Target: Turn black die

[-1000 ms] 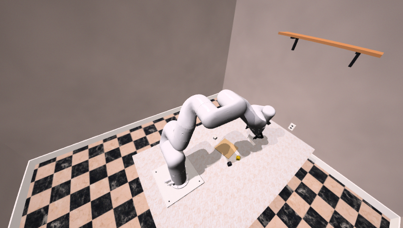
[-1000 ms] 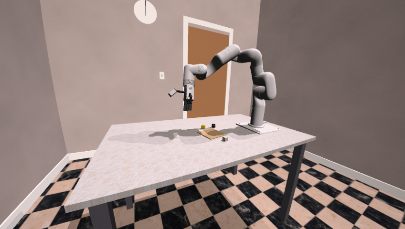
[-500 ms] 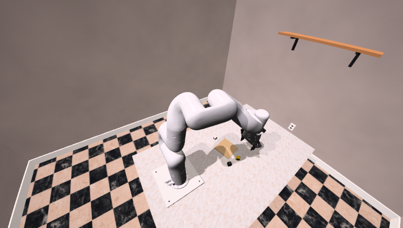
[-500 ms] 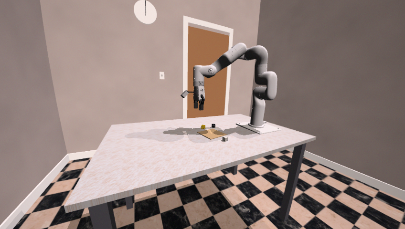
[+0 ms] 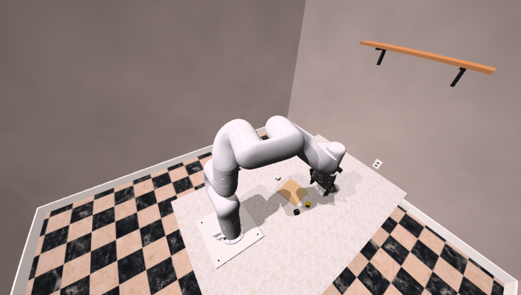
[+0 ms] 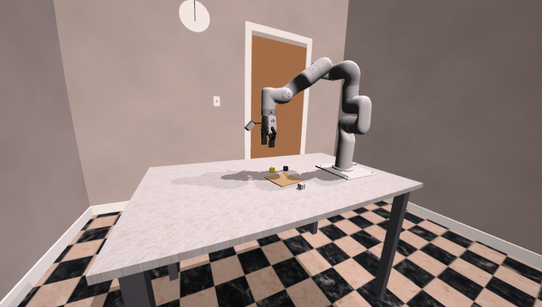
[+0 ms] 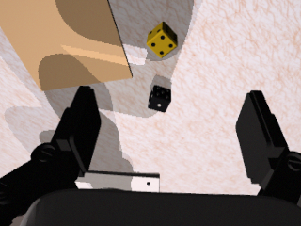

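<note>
Now: the yellow die 150 mm below my hand and 30 mm behind it. The rest, counted from my hand: white die 250 mm to the left, 150 mm below, 70 mm behind; black die 150 mm below, 120 mm behind; tan mat 160 mm below, 120 mm to the left, 40 mm behind.
</note>
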